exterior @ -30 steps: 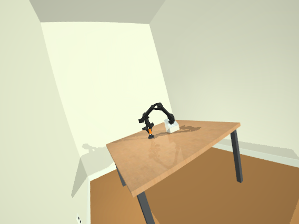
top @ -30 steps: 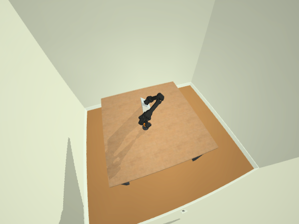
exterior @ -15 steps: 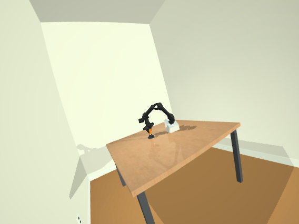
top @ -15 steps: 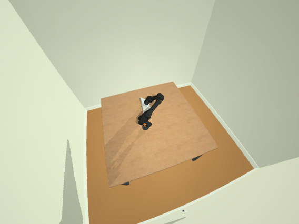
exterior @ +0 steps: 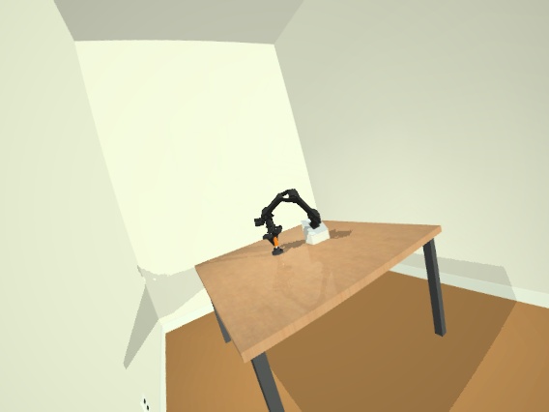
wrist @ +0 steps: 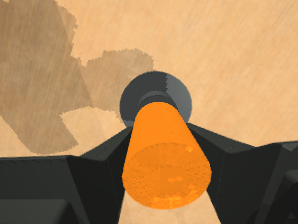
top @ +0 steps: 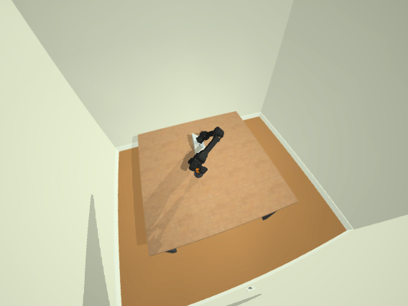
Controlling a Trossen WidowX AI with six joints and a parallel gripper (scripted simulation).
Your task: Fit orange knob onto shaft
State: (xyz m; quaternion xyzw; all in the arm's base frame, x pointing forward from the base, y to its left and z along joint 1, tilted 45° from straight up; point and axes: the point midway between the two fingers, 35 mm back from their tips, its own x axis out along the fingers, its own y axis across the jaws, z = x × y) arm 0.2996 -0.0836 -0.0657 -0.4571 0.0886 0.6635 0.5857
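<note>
Now: gripper tip 30 mm below the orange knob. Round my gripper tip: pedestal (40 mm below).
</note>
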